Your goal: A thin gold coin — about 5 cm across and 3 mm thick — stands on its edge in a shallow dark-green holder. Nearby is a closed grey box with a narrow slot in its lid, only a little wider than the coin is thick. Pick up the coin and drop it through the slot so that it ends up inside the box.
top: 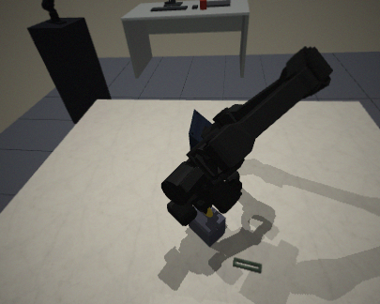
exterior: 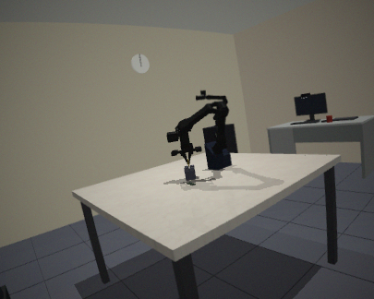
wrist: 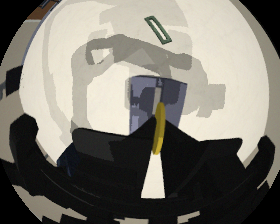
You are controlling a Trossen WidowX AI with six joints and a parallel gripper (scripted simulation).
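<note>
Right now the gold coin is 1 cm below my gripper tip.
</note>
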